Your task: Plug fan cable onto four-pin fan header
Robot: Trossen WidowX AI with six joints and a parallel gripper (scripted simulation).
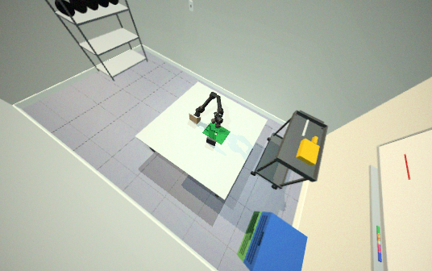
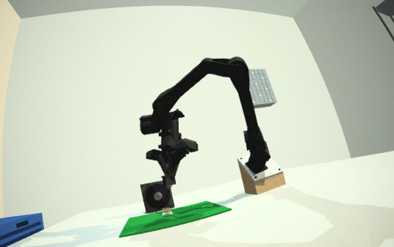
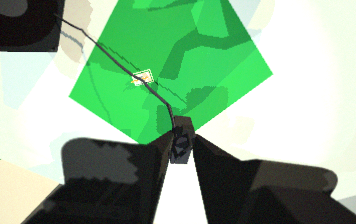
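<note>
My gripper tip is now 1 cm short of the dark fan plug. Also, from my gripper tip: black square fan (3 cm ahead, 22 cm to the right, 6 cm below); green board (1 cm ahead, 4 cm to the right, 14 cm below); four-pin fan header (2 cm ahead, 8 cm to the right, 12 cm below).
</note>
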